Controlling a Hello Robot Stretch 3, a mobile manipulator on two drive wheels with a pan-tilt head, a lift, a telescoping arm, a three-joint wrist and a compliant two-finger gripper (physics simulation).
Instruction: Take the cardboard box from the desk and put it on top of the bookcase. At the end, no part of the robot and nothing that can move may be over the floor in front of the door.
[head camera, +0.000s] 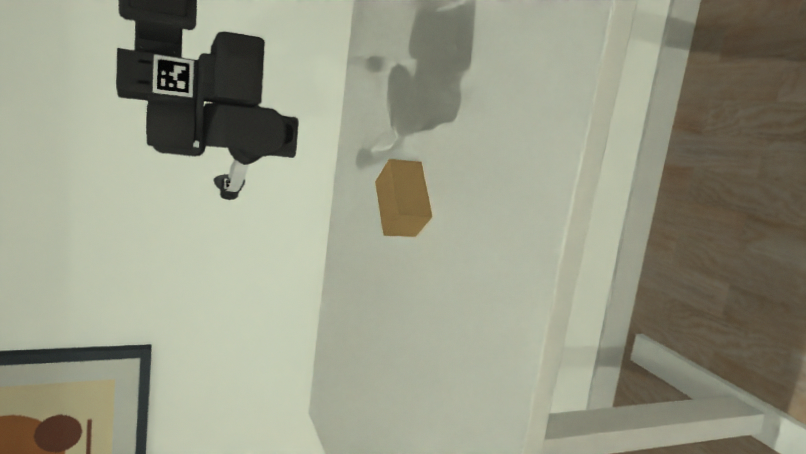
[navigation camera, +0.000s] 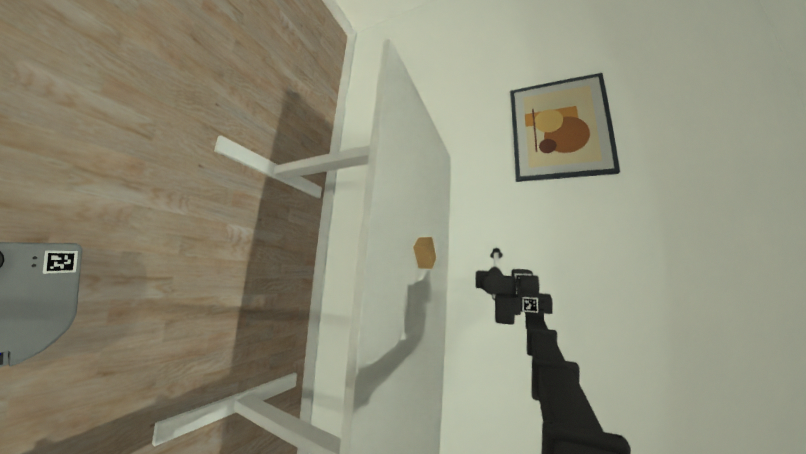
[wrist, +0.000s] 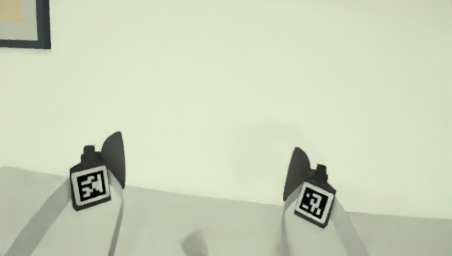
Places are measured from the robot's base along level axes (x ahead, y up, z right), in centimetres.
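Pixels of known places: gripper, fingertip midpoint: (wrist: 207, 158).
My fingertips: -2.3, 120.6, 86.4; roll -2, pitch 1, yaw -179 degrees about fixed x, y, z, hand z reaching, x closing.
Observation:
Ahead of a thing's pixels: the offset from my fingertips to its top centre, as dx, dy, dz. "pt": to the spot under its first point. Level surfaces: height alone.
The brown cardboard box {+6.6, -20.5, -6.6} (head camera: 404, 197) (navigation camera: 425, 252) lies on the white desk {dy -25.5} (head camera: 439, 338) (navigation camera: 406, 169) (wrist: 150, 220), near its wall side; it does not show in the wrist view. My gripper (head camera: 229, 186) (navigation camera: 496, 253) (wrist: 207, 158) is open, with the fingers wide apart and no object between them. It is in the air above the level of the desk top, apart from the box. The arm's shadow falls on the desk beside the box. The bookcase and the door do not show in these views.
The arm (navigation camera: 564, 389) is extended over the desk. A framed picture (head camera: 143, 394) (navigation camera: 514, 135) (wrist: 44, 25) hangs on the wall behind. White desk legs {pt +49.5, -87.5, +2.6} (head camera: 654, 420) (navigation camera: 324, 162) stand on the wood floor {dy -120.5} (head camera: 733, 197) (navigation camera: 169, 197). Part of my grey base (navigation camera: 39, 310) shows.

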